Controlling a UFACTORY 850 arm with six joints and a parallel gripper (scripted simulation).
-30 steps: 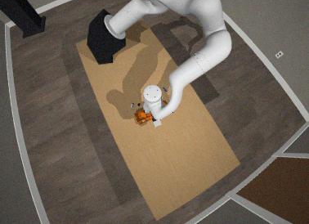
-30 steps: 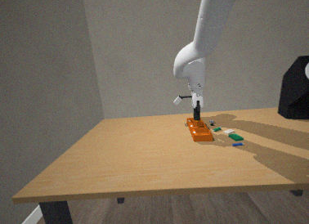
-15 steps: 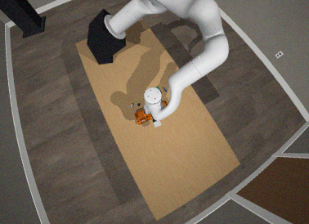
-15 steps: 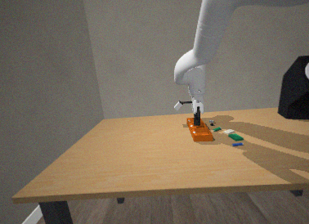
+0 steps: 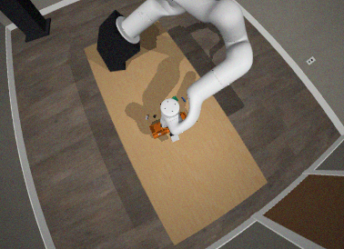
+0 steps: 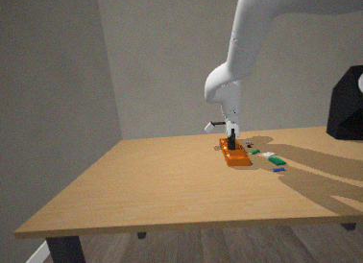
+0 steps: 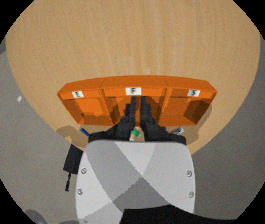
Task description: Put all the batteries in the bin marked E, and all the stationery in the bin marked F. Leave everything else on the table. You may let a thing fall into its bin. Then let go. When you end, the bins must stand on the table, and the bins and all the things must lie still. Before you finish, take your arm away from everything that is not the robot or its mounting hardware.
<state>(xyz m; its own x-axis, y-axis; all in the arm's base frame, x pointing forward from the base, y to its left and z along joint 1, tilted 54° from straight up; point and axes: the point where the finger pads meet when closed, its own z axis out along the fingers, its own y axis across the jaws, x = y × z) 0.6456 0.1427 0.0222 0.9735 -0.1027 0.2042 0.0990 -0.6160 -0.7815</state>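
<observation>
The orange bin tray is 20 mm below my hand. Also, from my hand: small black thing 90 mm behind, 80 mm to the right, 30 mm below; then green battery 100 mm behind, 30 mm below; then white piece 160 mm behind, 20 mm to the left, 30 mm below.
</observation>
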